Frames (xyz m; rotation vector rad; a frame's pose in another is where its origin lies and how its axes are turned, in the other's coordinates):
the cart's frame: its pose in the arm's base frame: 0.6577 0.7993 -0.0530 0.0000 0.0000 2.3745
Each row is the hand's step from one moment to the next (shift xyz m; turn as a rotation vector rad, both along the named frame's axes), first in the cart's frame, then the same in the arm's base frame.
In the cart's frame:
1: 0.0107 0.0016 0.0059 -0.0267 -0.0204 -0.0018
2: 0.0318 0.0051 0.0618 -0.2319 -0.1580 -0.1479
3: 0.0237 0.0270 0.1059 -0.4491 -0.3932 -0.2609
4: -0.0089 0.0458 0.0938 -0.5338 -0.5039 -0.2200
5: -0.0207 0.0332 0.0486 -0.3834 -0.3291 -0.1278
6: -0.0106 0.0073 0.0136 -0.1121 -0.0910 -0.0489
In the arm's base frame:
1: -0.0088 0.0063 0.0059 0.0334 -0.0038 -0.0018
2: -0.0264 0.0184 0.0618 0.2766 -0.0472 -0.1479
3: -0.0358 -0.0030 0.1059 0.5962 -0.0286 -0.2609
4: -0.0254 -0.0391 0.0938 0.7340 -0.0077 -0.2200
5: -0.0081 -0.0383 0.0486 0.5044 -0.0292 -0.1278
6: 0.0026 -0.0126 0.0136 0.1439 -0.0123 -0.0489

